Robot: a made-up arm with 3 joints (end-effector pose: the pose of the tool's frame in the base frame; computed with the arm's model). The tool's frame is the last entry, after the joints.
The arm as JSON. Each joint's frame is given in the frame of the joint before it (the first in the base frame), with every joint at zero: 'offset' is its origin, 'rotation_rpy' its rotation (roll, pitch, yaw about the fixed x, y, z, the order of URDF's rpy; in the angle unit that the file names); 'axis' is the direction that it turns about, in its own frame. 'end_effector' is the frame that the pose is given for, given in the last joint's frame.
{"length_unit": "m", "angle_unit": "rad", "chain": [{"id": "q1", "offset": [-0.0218, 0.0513, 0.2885], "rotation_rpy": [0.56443, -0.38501, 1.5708], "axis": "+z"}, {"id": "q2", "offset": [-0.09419, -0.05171, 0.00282], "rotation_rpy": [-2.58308, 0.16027, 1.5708], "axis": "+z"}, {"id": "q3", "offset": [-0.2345, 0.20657, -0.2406], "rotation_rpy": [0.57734, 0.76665, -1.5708], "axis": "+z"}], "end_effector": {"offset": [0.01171, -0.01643, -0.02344], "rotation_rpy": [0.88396, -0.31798, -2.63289]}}
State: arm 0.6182 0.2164 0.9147
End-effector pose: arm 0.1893 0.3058 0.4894 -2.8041 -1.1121 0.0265
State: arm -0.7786 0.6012 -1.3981
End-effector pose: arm 0.3641 -0.1244 0.2500 -0.9501 -0.6846 2.8498
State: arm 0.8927 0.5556 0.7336
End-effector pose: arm 0.2140 0.2834 0.5367 -2.8078 -1.1137 0.0095
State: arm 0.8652 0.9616 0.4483
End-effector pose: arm 0.3211 0.2074 0.5180 -3.0153 -0.7940 0.3676
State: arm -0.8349 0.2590 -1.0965
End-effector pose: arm 0.3653 -0.0394 0.2124 1.1175 0.8425 -2.7028
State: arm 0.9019 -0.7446 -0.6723
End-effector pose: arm -0.1747 0.2247 0.5307 0.2226 2.0552 -0.0412
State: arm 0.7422 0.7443 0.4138
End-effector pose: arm 0.3015 0.2402 0.5014 2.8743 0.9706 -0.4345
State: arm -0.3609 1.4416 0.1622
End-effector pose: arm 0.3301 -0.2171 0.4178 2.2527 -1.1837 -1.1775
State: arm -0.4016 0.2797 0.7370
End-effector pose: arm 0.3713 0.0890 0.2917 2.7214 -0.0752 -0.8336
